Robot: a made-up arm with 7 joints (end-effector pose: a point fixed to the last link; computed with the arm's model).
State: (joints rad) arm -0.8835 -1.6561 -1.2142 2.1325 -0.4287 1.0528 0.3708
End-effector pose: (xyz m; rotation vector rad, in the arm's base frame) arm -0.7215 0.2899 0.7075 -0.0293 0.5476 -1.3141
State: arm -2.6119 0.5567 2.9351 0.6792 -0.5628 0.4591 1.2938
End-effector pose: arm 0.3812 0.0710 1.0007 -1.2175 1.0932 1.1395
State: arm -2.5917 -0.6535 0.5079 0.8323 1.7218 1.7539 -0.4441
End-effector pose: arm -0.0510 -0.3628 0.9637 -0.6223 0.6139 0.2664
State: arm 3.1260 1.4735 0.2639 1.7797 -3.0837 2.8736 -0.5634
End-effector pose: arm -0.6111 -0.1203 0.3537 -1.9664 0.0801 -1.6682
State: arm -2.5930 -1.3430 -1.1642 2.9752 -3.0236 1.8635 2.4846
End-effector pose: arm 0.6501 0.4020 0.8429 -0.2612 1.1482 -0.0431
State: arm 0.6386 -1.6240 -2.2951 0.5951 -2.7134 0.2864 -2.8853
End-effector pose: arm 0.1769 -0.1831 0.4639 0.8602 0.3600 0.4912
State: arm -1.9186 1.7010 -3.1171 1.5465 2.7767 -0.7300 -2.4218
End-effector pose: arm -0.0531 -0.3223 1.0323 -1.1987 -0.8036 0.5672
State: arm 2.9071 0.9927 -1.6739 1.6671 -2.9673 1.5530 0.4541
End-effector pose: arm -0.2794 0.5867 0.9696 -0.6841 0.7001 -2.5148
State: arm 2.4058 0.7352 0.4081 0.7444 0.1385 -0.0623 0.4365
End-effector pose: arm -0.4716 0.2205 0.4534 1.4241 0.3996 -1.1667
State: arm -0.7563 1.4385 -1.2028 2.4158 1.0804 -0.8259 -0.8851
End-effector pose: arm 0.3010 -0.5922 0.7910 1.4204 -2.2976 0.9877
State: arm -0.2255 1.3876 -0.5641 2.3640 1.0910 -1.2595 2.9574
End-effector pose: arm 0.5692 -0.3035 0.6464 0.2954 -1.3161 0.0459
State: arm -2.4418 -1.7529 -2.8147 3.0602 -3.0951 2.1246 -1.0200
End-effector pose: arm 0.5896 0.4743 0.5607 0.1797 -1.7888 0.6135
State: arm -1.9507 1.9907 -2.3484 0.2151 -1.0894 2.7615 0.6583
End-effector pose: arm -0.1101 -0.0961 0.8658 -1.0508 2.1959 0.0932
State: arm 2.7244 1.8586 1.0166 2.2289 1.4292 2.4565 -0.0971
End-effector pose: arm -0.6229 -0.1222 0.3556 -1.4668 -0.4198 -0.4162
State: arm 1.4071 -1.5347 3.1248 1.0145 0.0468 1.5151 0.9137
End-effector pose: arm -0.1095 -0.1357 0.1729 2.3455 0.4359 1.7200
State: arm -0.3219 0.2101 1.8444 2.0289 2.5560 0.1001 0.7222
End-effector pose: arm 0.1907 0.4851 1.1706 1.7587 0.0690 2.1573
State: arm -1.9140 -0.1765 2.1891 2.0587 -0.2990 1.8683 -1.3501
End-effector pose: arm 0.5357 0.1413 1.1758 1.6395 -0.4845 -1.1040
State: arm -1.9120 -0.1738 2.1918 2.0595 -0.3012 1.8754 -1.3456
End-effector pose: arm 0.5344 0.1418 1.1761 1.6382 -0.4850 -1.1087
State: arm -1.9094 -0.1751 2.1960 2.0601 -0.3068 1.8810 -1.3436
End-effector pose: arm 0.5337 0.1451 1.1754 1.6310 -0.4854 -1.1081
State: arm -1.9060 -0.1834 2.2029 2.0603 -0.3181 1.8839 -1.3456
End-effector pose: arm 0.5340 0.1534 1.1729 1.6138 -0.4862 -1.0985
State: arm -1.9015 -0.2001 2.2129 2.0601 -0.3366 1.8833 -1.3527
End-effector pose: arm 0.5354 0.1677 1.1680 1.5845 -0.4872 -1.0776
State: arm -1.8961 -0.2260 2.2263 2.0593 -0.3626 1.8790 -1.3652
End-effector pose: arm 0.5380 0.1882 1.1601 1.5420 -0.4879 -1.0449
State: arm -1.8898 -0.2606 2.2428 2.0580 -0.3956 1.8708 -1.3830
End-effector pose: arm 0.5414 0.2146 1.1489 1.4871 -0.4876 -1.0007
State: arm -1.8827 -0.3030 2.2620 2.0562 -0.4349 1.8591 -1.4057
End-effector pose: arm 0.5451 0.2459 1.1338 1.4207 -0.4852 -0.9465
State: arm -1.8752 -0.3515 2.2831 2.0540 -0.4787 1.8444 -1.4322
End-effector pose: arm 0.5486 0.2807 1.1149 1.3452 -0.4799 -0.8847
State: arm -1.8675 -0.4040 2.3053 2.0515 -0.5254 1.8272 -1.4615
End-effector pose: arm 0.5515 0.3172 1.0924 1.2634 -0.4714 -0.8180
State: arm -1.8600 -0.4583 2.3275 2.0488 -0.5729 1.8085 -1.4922
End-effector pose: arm 0.5536 0.3536 1.0669 1.1785 -0.4597 -0.7498
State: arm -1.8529 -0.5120 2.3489 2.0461 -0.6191 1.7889 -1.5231
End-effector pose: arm 0.5547 0.3881 1.0396 1.0942 -0.4451 -0.6829
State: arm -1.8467 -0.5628 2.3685 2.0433 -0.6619 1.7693 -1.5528
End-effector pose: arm 0.5549 0.4191 1.0118 1.0141 -0.4285 -0.6206
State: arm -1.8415 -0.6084 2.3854 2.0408 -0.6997 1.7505 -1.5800
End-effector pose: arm 0.5545 0.4454 0.9854 0.9419 -0.4116 -0.5650
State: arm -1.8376 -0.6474 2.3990 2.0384 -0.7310 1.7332 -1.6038
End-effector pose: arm 0.5539 0.4665 0.9617 0.8800 -0.3953 -0.5185
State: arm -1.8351 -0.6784 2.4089 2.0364 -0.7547 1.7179 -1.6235
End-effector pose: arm 0.5535 0.4822 0.9423 0.8311 -0.3808 -0.4820
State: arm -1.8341 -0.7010 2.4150 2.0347 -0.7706 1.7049 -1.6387
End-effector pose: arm 0.5537 0.4926 0.9279 0.7958 -0.3689 -0.4559
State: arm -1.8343 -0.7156 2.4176 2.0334 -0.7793 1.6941 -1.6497
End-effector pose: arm 0.5544 0.4984 0.9186 0.7738 -0.3598 -0.4393
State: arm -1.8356 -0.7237 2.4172 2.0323 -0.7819 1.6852 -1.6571
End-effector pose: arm 0.5558 0.5005 0.9136 0.7627 -0.3535 -0.4306
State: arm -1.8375 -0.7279 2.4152 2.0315 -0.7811 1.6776 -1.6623
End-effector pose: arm 0.5576 0.5006 0.9113 0.7581 -0.3489 -0.4264
